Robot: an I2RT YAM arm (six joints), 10 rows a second.
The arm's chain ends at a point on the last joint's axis. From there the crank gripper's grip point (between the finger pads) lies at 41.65 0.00 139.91 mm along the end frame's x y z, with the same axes.
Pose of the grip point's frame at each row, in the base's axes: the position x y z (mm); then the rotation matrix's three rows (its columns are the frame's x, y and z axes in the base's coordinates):
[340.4, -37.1, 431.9], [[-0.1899, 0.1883, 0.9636], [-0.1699, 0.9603, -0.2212], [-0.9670, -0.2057, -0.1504]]
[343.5, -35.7, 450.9], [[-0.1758, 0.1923, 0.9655], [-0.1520, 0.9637, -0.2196], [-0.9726, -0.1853, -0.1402]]
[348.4, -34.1, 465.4], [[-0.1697, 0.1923, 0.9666], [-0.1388, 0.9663, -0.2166], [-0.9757, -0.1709, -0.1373]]
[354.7, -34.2, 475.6], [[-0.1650, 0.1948, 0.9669], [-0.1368, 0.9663, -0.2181], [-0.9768, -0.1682, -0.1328]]
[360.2, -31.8, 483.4], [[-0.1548, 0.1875, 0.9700], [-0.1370, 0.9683, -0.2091], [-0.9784, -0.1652, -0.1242]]
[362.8, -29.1, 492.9], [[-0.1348, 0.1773, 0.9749], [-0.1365, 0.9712, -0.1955], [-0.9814, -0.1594, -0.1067]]
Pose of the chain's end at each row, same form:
[213.5, 0.9, 493.2], [[-0.1899, 0.1883, 0.9636], [-0.1699, 0.9603, -0.2212], [-0.9670, -0.2057, -0.1504]]
[215.7, 1.4, 511.0], [[-0.1758, 0.1923, 0.9655], [-0.1520, 0.9637, -0.2196], [-0.9726, -0.1853, -0.1402]]
[220.2, 2.0, 525.2], [[-0.1697, 0.1923, 0.9666], [-0.1388, 0.9663, -0.2166], [-0.9757, -0.1709, -0.1373]]
[226.3, 2.0, 534.9], [[-0.1650, 0.1948, 0.9669], [-0.1368, 0.9663, -0.2181], [-0.9768, -0.1682, -0.1328]]
[230.9, 3.2, 541.5], [[-0.1548, 0.1875, 0.9700], [-0.1370, 0.9683, -0.2091], [-0.9784, -0.1652, -0.1242]]
[232.0, 3.9, 548.7], [[-0.1348, 0.1773, 0.9749], [-0.1365, 0.9712, -0.1955], [-0.9814, -0.1594, -0.1067]]

